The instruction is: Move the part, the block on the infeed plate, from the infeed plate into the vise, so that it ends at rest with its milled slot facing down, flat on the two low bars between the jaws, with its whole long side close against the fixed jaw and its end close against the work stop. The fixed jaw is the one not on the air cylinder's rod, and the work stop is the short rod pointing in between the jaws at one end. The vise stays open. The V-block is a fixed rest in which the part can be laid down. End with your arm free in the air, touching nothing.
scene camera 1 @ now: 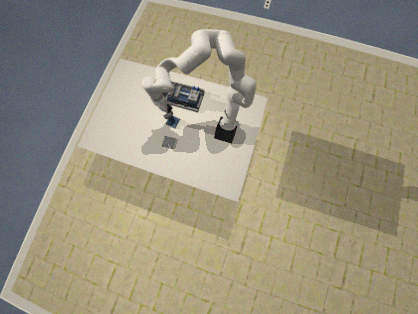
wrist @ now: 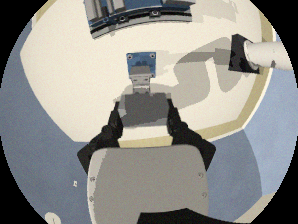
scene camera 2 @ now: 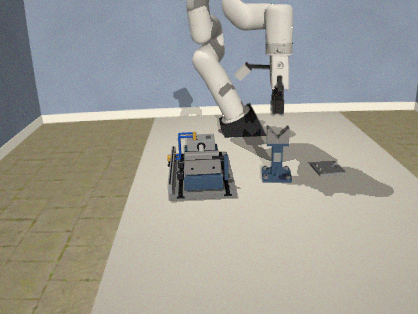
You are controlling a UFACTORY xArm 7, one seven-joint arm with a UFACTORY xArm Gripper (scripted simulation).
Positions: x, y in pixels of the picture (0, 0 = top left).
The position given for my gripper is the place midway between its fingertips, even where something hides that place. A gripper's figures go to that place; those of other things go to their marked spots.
Labels:
My gripper (wrist: 143, 107): 0.14 m from the lens. A part (wrist: 143, 109) is 0.11 m from the lens.

